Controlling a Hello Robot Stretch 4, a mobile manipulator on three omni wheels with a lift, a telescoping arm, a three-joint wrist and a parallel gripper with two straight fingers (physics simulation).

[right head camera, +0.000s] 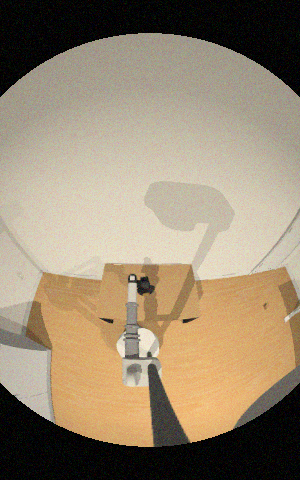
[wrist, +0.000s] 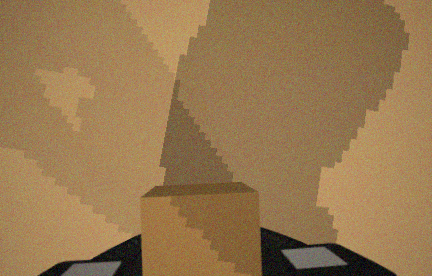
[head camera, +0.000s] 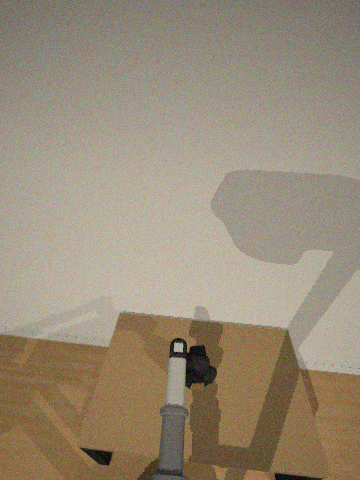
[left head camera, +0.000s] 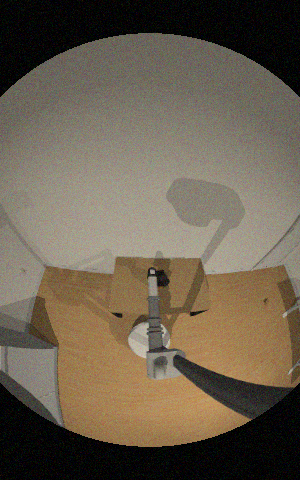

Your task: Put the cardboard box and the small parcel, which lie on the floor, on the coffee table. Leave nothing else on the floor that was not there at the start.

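My gripper is over the coffee table's top, its fingers hidden from above in the head views. In the wrist view a plain brown cardboard box sits between the two dark fingers, which are shut on it; its size against the small parcel is hard to judge. The coffee table is tan, with dark legs under its front corners, and fills the wrist view behind the box. The small parcel does not show as a separate thing in these views.
A pale wall rises behind the table, with the robot's shadows on it. A white cabinet stands at the left. A small dark spot lies on the floor at the right.
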